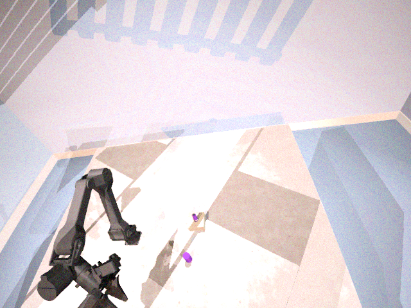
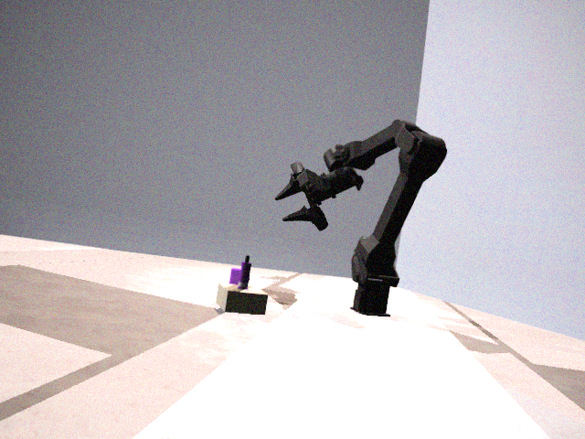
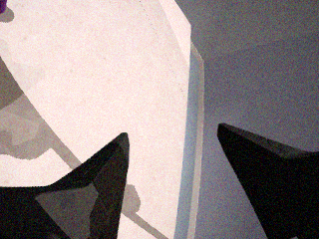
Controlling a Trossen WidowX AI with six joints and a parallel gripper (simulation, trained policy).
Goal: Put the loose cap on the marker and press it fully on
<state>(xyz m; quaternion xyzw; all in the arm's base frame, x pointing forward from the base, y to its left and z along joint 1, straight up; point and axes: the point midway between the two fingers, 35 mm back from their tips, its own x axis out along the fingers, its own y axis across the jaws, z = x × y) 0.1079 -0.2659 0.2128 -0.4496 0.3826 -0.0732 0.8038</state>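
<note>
Now: gripper tip 180 mm to the right of the purple cap, 170 mm above it and 140 mm short of it. From my gripper tip the other things lie so: tan holder block: 340 mm to the left, 180 mm below, 170 mm ahead.
</note>
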